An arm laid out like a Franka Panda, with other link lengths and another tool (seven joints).
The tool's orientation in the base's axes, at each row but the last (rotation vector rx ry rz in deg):
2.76, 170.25, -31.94
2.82, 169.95, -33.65
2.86, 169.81, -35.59
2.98, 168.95, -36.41
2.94, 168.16, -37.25
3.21, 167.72, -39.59
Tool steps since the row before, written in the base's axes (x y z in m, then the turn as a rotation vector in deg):
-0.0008, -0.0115, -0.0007, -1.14, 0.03, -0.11
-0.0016, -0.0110, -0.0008, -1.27, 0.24, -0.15
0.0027, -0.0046, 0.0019, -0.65, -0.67, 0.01
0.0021, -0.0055, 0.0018, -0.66, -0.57, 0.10
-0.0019, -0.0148, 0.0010, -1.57, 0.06, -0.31
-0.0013, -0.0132, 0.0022, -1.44, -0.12, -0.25
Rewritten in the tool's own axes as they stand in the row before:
0.0008, -0.0105, 0.0047, 1.15, 0.01, -0.03
0.0016, -0.0100, 0.0048, 1.28, 0.21, -0.09
-0.0029, -0.0048, 0.0004, 0.64, -0.65, 0.19
-0.0024, -0.0056, 0.0009, 0.64, -0.60, 0.07
0.0017, -0.0139, 0.0051, 1.60, 0.09, 0.06
0.0009, -0.0129, 0.0038, 1.46, -0.09, 0.10

